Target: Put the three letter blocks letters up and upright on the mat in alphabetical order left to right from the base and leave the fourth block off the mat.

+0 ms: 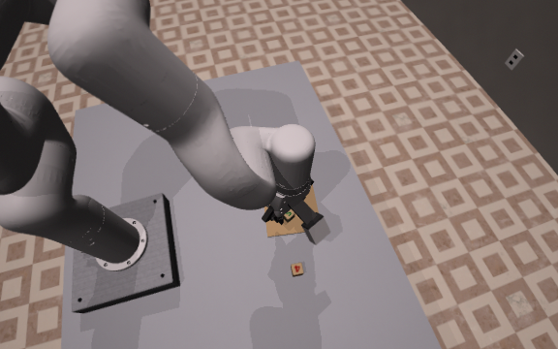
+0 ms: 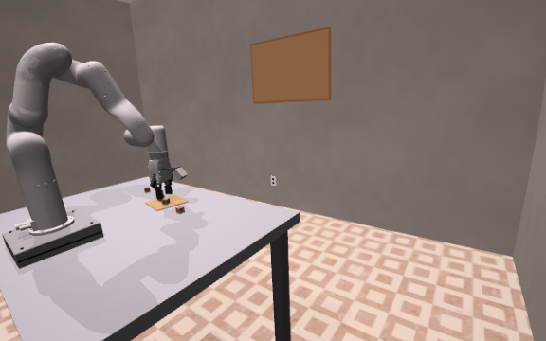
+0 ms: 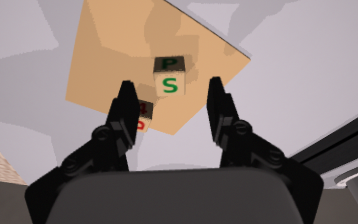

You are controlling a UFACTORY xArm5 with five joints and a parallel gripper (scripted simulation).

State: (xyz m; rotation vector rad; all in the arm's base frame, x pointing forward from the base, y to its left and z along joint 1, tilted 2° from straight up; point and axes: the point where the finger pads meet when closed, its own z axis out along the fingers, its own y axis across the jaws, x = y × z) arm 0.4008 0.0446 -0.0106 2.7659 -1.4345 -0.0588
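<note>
Now: the tan mat 1 cm ahead of my hand, 2 cm to the left of it and 5 cm below it. The rest, counted from my hand: wooden letter block 6 cm to the left, 4 cm below.
</note>
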